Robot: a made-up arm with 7 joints. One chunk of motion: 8 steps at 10 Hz.
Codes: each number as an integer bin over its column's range. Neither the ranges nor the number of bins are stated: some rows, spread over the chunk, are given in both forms.
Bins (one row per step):
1: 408 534 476 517 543 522
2: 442 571 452 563 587 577
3: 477 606 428 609 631 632
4: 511 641 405 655 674 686
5: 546 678 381 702 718 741
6: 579 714 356 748 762 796
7: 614 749 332 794 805 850
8: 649 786 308 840 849 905
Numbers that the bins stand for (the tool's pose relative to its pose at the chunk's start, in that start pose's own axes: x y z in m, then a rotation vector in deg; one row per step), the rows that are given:
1: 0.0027 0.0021 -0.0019 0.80 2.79 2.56
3: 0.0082 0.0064 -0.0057 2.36 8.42 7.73
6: 0.0164 0.0129 -0.0115 4.73 16.82 15.45
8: 0.0220 0.0172 -0.0153 6.29 22.39 20.58
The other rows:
2: 0.0054 0.0043 -0.0038 1.58 5.61 5.15
4: 0.0109 0.0085 -0.0076 3.15 11.18 10.27
5: 0.0137 0.0107 -0.0095 3.95 14.00 12.86
7: 0.0192 0.0150 -0.0134 5.51 19.57 17.99

